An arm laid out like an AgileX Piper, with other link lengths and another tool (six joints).
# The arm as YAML. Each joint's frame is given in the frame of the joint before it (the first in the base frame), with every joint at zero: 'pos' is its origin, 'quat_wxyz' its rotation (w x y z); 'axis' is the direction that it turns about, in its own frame. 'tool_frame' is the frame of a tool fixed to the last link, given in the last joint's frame.
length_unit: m
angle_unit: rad
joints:
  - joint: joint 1
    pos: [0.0, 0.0, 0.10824]
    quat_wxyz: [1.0, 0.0, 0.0, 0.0]
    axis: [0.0, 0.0, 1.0]
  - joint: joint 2
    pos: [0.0, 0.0, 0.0]
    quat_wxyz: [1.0, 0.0, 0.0, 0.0]
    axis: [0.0, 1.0, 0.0]
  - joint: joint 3
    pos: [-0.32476, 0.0, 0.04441]
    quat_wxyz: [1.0, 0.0, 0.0, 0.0]
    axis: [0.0, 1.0, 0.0]
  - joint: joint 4
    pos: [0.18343, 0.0, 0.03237]
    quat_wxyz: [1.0, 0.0, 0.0, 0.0]
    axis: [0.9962, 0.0, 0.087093]
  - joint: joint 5
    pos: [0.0, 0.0, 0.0]
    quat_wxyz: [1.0, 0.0, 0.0, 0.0]
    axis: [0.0, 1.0, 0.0]
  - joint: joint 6
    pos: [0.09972, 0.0, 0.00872]
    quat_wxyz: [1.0, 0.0, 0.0, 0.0]
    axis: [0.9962, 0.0, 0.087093]
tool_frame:
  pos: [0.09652, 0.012, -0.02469]
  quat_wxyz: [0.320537, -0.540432, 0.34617, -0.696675]
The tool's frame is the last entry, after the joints.
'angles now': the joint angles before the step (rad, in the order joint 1, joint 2, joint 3, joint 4, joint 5, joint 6). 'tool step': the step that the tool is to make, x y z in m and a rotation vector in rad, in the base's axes. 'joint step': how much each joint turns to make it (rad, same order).
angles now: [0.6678 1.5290 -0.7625 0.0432 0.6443 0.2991]
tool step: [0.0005 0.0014 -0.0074 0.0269 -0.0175 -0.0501]
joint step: [0.0002 0.0000 0.0556 -0.0001 -0.0873 0.0492]
